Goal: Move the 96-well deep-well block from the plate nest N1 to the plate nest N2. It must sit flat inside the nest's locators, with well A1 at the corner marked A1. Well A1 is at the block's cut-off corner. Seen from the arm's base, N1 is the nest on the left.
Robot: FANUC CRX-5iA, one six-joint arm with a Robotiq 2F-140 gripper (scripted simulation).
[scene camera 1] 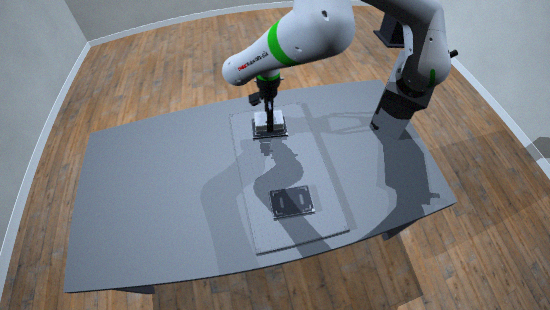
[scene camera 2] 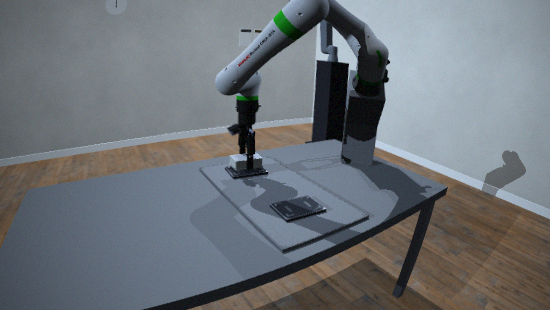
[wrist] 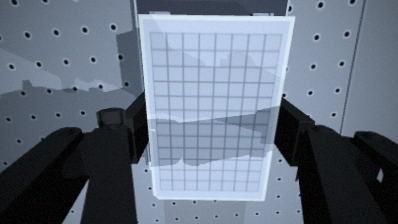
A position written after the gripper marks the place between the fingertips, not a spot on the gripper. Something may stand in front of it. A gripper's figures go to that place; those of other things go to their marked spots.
Labels:
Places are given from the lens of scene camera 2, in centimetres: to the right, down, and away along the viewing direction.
gripper (scene camera 2: 246,165): -13, 5, 136
dark plate nest (scene camera 2: 297,205): 8, 18, 106

